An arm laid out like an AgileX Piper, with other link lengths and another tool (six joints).
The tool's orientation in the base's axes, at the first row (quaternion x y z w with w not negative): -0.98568, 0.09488, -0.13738, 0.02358
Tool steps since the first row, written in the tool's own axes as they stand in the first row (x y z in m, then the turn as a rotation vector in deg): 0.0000, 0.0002, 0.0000, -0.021, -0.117, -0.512; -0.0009, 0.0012, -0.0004, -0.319, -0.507, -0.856; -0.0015, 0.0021, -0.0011, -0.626, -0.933, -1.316; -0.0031, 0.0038, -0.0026, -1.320, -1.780, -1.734; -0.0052, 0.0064, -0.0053, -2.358, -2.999, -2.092; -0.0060, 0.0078, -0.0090, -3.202, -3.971, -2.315; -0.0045, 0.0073, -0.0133, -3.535, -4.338, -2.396; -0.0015, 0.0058, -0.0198, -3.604, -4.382, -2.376; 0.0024, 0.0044, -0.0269, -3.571, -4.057, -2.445; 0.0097, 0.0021, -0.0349, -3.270, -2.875, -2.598; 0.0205, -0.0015, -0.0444, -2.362, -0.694, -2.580
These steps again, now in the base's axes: 0.0000, -0.0002, 0.0000, -0.140, 0.108, 0.495; -0.0012, -0.0010, 0.0001, -0.445, 0.542, 0.775; -0.0021, -0.0018, 0.0005, -0.785, 1.009, 1.166; -0.0043, -0.0032, 0.0014, -1.402, 1.966, 1.444; -0.0075, -0.0054, 0.0032, -2.261, 3.355, 1.600; -0.0096, -0.0067, 0.0065, -2.944, 4.467, 1.660; -0.0092, -0.0066, 0.0111, -3.214, 4.890, 1.676; -0.0079, -0.0058, 0.0182, -3.266, 4.947, 1.642; -0.0059, -0.0053, 0.0262, -3.312, 4.621, 1.693; -0.0008, -0.0046, 0.0360, -3.284, 3.400, 1.835; 0.0074, -0.0034, 0.0482, -2.815, 1.085, 1.901
